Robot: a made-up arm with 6 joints.
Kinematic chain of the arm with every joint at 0, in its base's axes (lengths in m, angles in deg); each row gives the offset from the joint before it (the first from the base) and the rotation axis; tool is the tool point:
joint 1: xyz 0 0 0.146 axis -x
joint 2: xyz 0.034 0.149 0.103 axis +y
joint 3: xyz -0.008 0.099 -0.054 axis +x
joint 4: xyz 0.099 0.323 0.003 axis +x
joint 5: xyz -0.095 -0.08 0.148 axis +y
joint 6: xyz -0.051 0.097 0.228 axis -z
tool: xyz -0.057 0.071 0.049
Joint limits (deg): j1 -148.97..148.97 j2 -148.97..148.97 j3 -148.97..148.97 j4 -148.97..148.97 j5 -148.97..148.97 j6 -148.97..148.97
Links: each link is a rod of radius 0.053 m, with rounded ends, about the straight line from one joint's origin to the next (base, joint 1, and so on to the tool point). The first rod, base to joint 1, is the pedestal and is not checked.
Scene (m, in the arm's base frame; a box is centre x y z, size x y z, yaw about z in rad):
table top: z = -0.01
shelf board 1: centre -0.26 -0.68 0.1 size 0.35 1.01 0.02 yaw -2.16
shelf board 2: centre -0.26 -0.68 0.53 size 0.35 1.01 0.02 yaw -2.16
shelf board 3: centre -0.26 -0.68 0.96 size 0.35 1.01 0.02 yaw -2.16
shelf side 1: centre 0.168 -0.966 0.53 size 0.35 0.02 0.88 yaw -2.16
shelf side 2: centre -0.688 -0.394 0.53 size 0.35 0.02 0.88 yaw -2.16
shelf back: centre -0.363 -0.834 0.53 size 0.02 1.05 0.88 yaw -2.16
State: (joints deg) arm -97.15 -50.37 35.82 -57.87 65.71 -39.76
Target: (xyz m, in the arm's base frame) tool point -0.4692 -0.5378 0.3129
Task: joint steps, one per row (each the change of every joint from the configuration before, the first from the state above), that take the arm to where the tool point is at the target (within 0.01 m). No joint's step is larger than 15 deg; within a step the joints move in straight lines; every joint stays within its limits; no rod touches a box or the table.
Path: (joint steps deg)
1: 11.66 3.04 3.59 12.04 9.53 -4.45
2: 11.66 3.04 3.59 12.04 9.52 -4.45
3: 11.66 3.03 3.59 12.04 9.53 -4.45
4: -0.06 -12.63 2.02 13.98 -13.89 -1.46
5: -0.06 -12.64 2.01 13.98 -13.90 -1.46
6: -0.06 -12.63 2.01 13.99 -13.90 -1.46
7: -9.79 3.00 1.90 -14.35 1.81 3.26
8: -9.79 3.01 1.91 -14.34 1.81 3.26
9: -9.79 3.01 1.90 -14.35 1.82 3.25
10: -9.79 3.00 1.91 -14.34 1.81 3.26

